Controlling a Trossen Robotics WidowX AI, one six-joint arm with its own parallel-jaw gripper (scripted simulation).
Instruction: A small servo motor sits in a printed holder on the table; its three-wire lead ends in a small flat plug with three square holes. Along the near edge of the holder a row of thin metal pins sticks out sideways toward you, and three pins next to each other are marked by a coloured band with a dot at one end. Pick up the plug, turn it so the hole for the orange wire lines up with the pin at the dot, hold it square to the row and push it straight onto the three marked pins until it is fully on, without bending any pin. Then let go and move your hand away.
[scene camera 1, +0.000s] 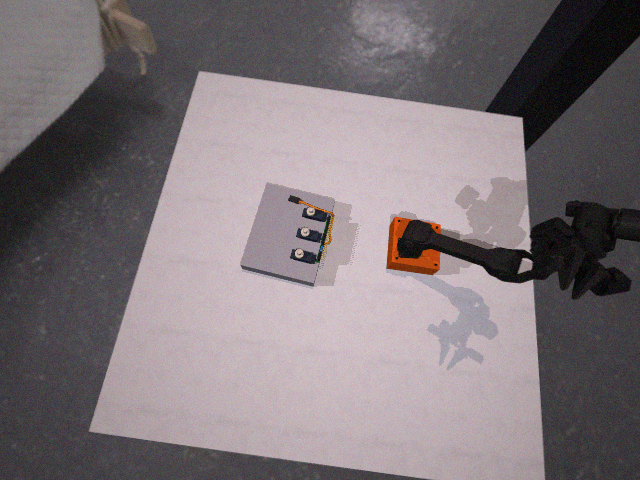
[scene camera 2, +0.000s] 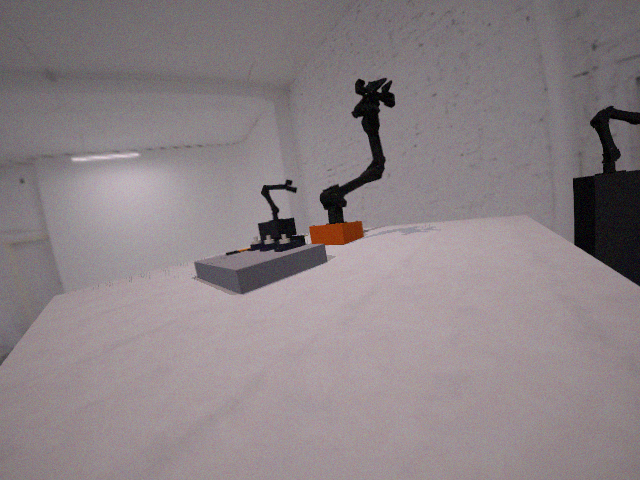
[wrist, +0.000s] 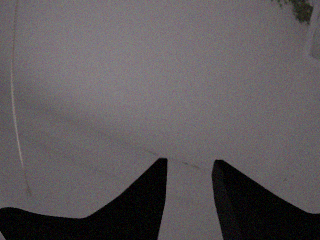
Observation:
In view: my gripper (scene camera 1: 569, 294) and a grey holder (scene camera 1: 273, 236).
My gripper shows as well in scene camera 2 (scene camera 2: 389, 79) and in the wrist view (wrist: 190, 167). The grey holder also shows in scene camera 2 (scene camera 2: 243, 272).

